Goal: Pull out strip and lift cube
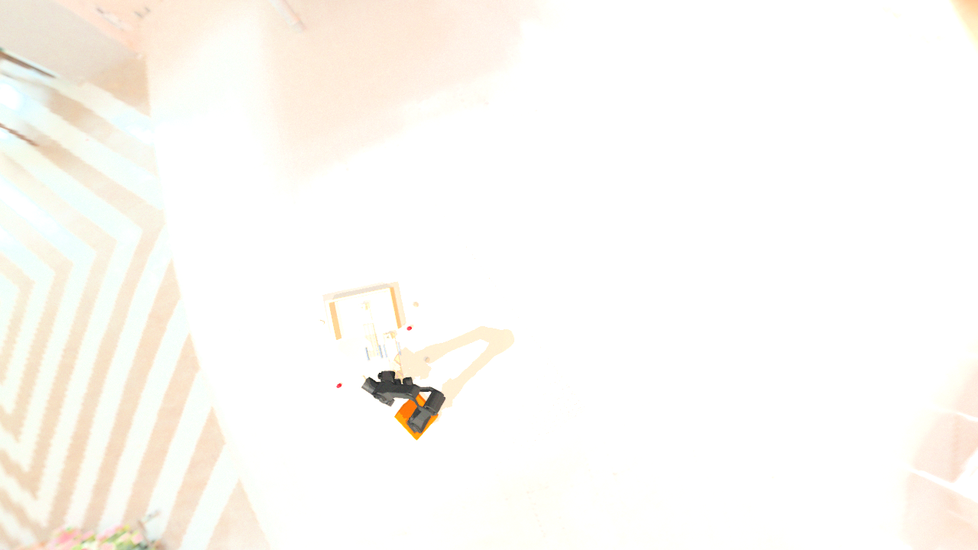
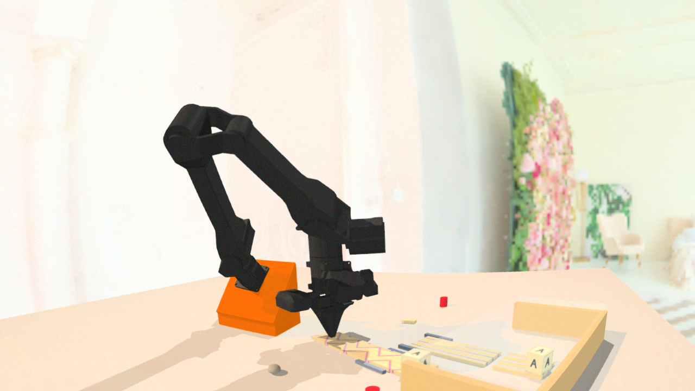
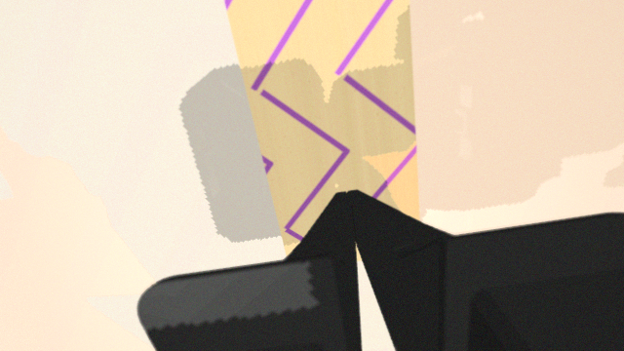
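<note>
The strip lies 90 mm ahead of my gripper tip and 50 mm to the right of it.
</note>
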